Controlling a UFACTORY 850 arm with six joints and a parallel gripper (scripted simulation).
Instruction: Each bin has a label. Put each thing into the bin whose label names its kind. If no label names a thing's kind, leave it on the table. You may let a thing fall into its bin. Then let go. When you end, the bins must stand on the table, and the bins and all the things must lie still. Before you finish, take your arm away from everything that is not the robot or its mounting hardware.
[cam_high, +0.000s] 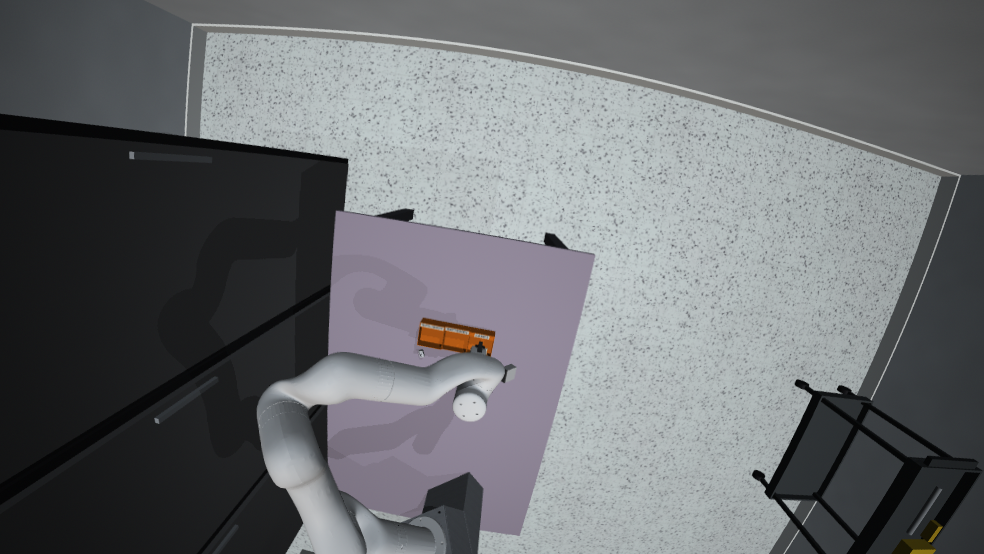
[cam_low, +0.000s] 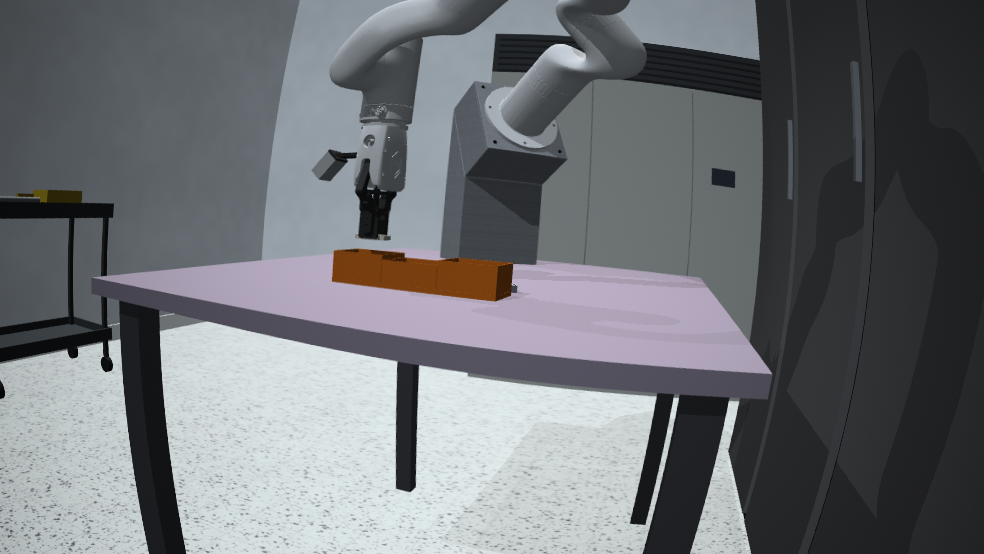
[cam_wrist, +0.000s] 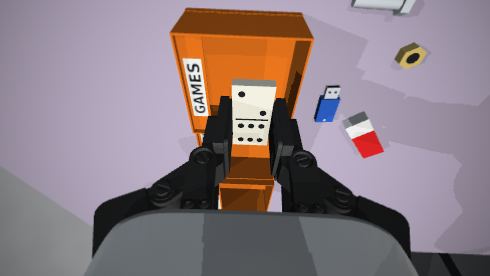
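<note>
Now: hand 9 cm to the left of the grey bolt, 8 cm above it and 6 cm past it. From my hand the other things lie so: white domino (2 cm below); then orange bins (8 cm to the left, 6 cm below, 3 cm behind); then blue USB stick (9 cm behind, 8 cm below).
</note>
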